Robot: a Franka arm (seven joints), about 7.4 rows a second.
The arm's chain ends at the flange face. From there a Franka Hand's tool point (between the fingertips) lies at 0.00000 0.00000 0.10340 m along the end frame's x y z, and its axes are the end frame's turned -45 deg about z.
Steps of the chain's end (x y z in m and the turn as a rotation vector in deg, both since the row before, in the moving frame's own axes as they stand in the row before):
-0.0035, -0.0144, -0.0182, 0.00, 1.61, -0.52
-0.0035, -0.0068, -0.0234, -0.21, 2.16, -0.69
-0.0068, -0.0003, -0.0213, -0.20, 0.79, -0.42
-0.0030, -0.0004, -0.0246, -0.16, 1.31, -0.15
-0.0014, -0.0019, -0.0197, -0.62, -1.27, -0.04
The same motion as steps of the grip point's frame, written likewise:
0.0098, -0.0106, -0.0182, -1.14, 1.14, -0.52
0.0048, -0.0043, -0.0235, -1.68, 1.38, -0.69
-0.0038, -0.0038, -0.0213, -0.70, 0.42, -0.42
-0.0004, -0.0005, -0.0246, -1.04, 0.81, -0.15
-0.0021, -0.0032, -0.0197, 0.46, -1.34, -0.04

